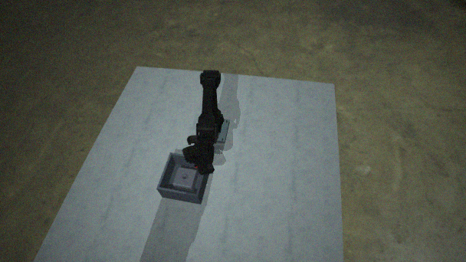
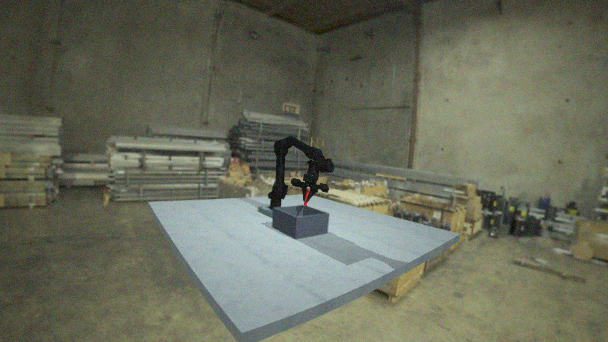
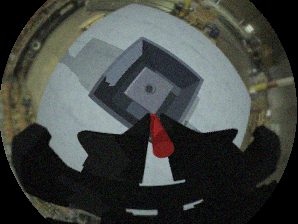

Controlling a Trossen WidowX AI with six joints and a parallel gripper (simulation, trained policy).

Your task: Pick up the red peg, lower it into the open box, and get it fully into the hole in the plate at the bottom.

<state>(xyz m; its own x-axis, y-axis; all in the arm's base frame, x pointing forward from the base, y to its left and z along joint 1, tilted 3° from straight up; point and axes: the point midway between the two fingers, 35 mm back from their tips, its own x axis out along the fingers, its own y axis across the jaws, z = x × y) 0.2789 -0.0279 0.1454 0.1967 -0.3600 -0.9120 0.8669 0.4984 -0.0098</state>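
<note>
The red peg lies 10 mm to the left of my gripper tip and 20 mm above it. Also, from my gripper tip: grey box: 30 mm ahead, 50 mm to the right, 100 mm below; then light grey plate: 30 mm ahead, 50 mm to the right, 90 mm below.
</note>
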